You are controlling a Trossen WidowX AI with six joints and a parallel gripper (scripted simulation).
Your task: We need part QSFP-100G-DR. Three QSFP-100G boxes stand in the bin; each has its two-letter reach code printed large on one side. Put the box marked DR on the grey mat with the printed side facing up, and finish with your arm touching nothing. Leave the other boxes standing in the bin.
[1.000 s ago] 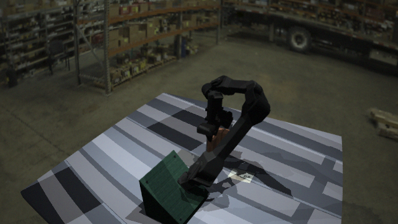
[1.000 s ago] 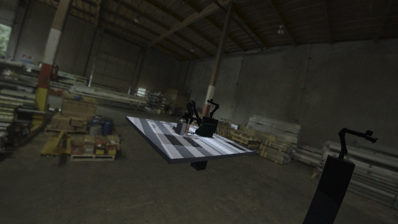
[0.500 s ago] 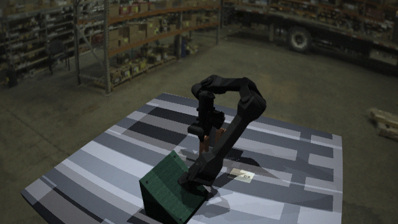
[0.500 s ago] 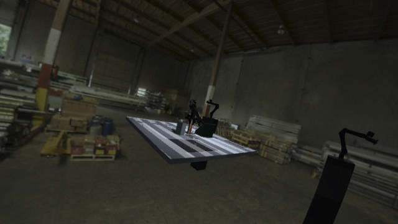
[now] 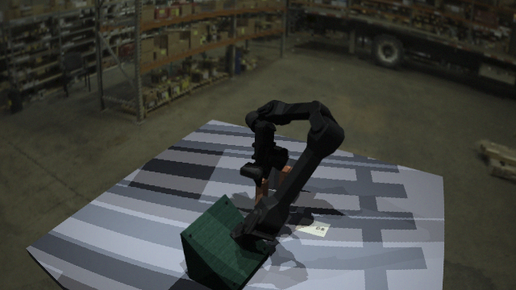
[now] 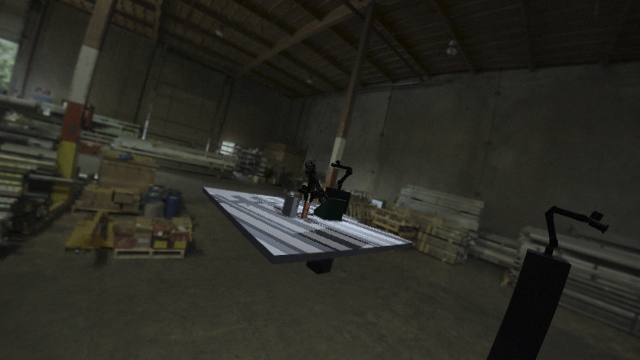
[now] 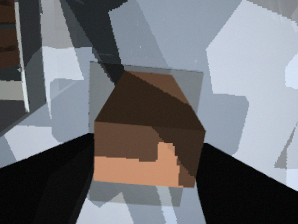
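Right now my gripper tip is 120 mm above the grey mat and 60 mm to the right of it. From my gripper tip the other things lie so: white card (200 mm to the right, 120 mm below, 10 mm behind).
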